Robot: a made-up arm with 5 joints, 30 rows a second.
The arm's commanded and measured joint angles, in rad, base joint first. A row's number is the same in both.
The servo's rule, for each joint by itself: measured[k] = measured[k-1] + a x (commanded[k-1-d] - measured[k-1]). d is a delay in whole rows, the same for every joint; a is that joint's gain. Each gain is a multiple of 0.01, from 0.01 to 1. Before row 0 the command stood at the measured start. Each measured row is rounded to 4 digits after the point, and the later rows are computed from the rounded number. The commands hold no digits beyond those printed.
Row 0, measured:
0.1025 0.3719 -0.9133 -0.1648 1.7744
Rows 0 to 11, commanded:
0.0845 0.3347 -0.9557 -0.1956 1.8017
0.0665 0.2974 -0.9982 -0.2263 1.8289
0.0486 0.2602 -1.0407 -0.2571 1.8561
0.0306 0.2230 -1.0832 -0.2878 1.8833
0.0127 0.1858 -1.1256 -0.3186 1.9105
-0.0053 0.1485 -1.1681 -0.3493 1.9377
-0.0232 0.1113 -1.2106 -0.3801 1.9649
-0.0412 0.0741 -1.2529 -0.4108 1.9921
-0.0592 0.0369 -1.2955 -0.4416 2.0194
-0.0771 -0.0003 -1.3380 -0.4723 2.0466
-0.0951 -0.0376 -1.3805 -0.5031 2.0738
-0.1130 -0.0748 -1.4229 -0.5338 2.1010
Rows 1 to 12, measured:
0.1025 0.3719 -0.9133 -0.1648 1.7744
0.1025 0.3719 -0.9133 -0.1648 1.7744
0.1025 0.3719 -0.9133 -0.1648 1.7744
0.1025 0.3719 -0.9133 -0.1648 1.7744
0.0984 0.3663 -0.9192 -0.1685 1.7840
0.0911 0.3560 -0.9303 -0.1754 1.7997
0.0813 0.3416 -0.9458 -0.1852 1.8194
0.0696 0.3238 -0.9650 -0.1975 1.8418
0.0565 0.3031 -0.9875 -0.2120 1.8658
0.0423 0.2799 -1.0128 -0.2285 1.8910
0.0272 0.2546 -1.0405 -0.2467 1.9169
0.0115 0.2275 -1.0702 -0.2664 1.9432
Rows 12 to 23, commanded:
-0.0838 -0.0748 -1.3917 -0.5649 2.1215
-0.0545 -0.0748 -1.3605 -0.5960 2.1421
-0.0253 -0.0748 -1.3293 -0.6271 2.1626
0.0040 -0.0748 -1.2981 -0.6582 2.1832
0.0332 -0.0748 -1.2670 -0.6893 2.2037
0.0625 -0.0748 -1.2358 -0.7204 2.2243
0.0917 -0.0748 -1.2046 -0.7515 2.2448
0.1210 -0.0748 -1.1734 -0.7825 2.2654
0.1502 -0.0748 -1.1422 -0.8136 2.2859
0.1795 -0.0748 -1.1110 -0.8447 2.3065
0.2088 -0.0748 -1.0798 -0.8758 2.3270
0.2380 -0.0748 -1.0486 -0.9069 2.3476
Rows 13 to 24, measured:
-0.0048 0.1989 -1.1017 -0.2874 1.9699
-0.0214 0.1690 -1.1348 -0.3096 1.9967
-0.0384 0.1380 -1.1692 -0.3328 2.0237
-0.0556 0.1061 -1.2047 -0.3569 2.0508
-0.0621 0.0790 -1.2309 -0.3819 2.0755
-0.0604 0.0559 -1.2490 -0.4076 2.0988
-0.0523 0.0363 -1.2602 -0.4339 2.1211
-0.0394 0.0196 -1.2655 -0.4608 2.1428
-0.0227 0.0054 -1.2657 -0.4882 2.1641
-0.0031 -0.0066 -1.2615 -0.5161 2.1852
0.0187 -0.0168 -1.2535 -0.5443 2.2061
0.0422 -0.0255 -1.2423 -0.5729 2.2269

